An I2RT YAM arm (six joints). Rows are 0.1 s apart.
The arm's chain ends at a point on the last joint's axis. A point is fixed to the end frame.
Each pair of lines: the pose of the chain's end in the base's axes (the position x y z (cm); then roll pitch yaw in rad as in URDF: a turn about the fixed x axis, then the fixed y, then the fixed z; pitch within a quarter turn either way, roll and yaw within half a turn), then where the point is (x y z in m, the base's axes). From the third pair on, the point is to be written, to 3 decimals.
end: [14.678 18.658 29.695 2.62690 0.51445 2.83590]
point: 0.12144 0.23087 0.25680
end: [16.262 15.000 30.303 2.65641 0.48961 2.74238]
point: 0.14086 0.19620 0.26293
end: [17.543 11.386 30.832 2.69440 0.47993 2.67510]
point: 0.157 0.161 0.267
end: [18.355 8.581 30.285 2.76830 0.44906 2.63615]
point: 0.166 0.132 0.261
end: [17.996 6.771 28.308 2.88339 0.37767 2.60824]
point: 0.161 0.113 0.241
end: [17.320 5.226 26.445 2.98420 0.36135 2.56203]
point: 0.155 0.096 0.220
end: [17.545 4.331 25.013 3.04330 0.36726 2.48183]
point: 0.160 0.087 0.204
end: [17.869 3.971 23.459 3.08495 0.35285 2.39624]
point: 0.166 0.083 0.188
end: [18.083 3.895 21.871 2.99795 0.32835 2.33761]
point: 0.172 0.086 0.175
